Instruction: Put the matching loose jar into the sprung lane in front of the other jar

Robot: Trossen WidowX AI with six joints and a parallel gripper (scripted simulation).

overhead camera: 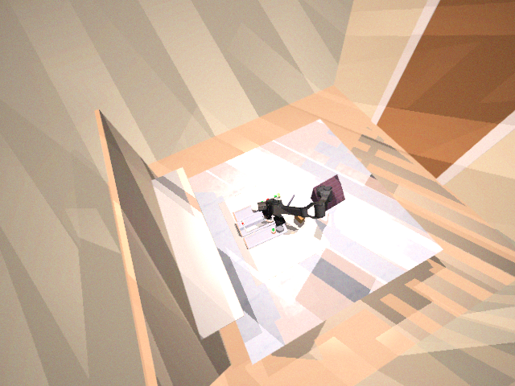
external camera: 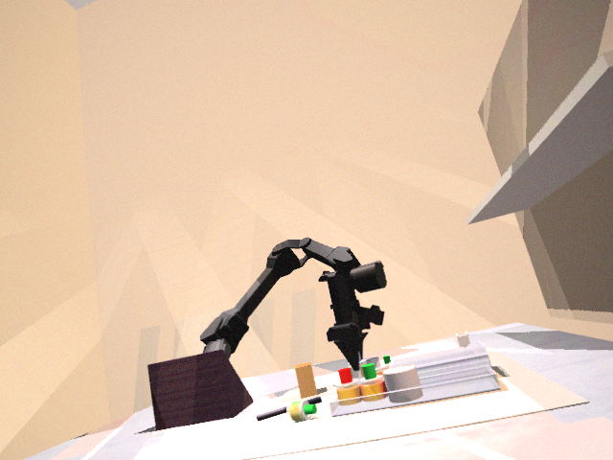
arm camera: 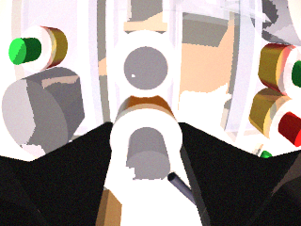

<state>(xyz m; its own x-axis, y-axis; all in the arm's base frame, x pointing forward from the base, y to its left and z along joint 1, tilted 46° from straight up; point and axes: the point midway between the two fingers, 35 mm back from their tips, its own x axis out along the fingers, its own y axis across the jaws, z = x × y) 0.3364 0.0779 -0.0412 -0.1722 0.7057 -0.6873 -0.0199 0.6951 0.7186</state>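
Now: gripper tip 15 cm past the tan block, 6 cm to the right of it and 1 cm above it. From my gripper tip the other things lie so: grey shelf: 50 cm ahead, 32 cm above, 6 cm to the left; dark rod: 14 cm behind, 8 cm to the right, 4 cm below; lane rack: 14 cm ahead, 3 cm below, 2 cm to the right.
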